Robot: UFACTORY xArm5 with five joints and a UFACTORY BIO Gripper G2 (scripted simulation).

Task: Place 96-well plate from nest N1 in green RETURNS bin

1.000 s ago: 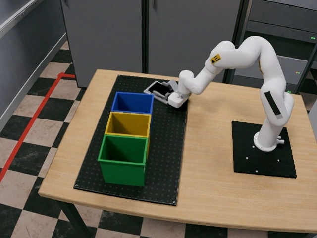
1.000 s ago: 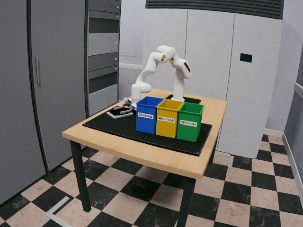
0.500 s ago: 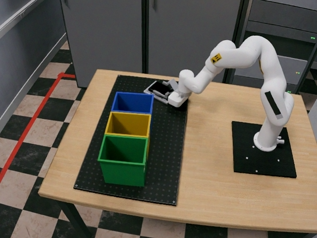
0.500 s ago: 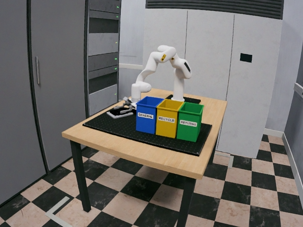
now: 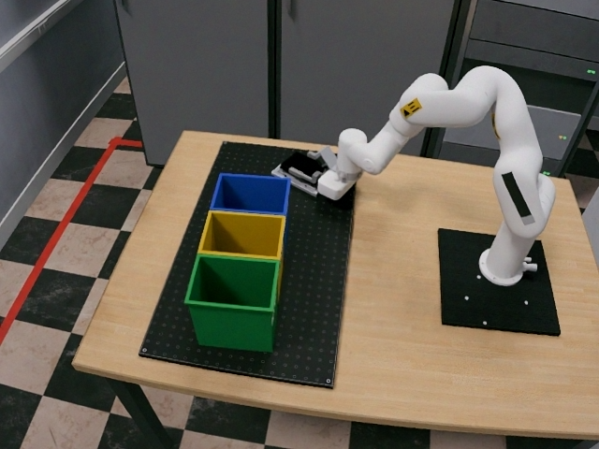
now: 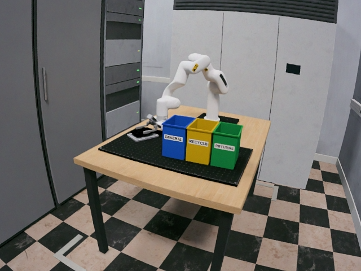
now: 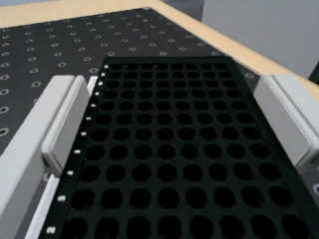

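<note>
My gripper is now 40 mm above the plate nest N1. The rest, counted from my hand: black 96-well plate: 10 mm below; then blue general bin: 290 mm to the left, 100 mm ahead, 50 mm above; then yellow recycle bin: 420 mm to the left, 100 mm ahead, 50 mm above.
</note>
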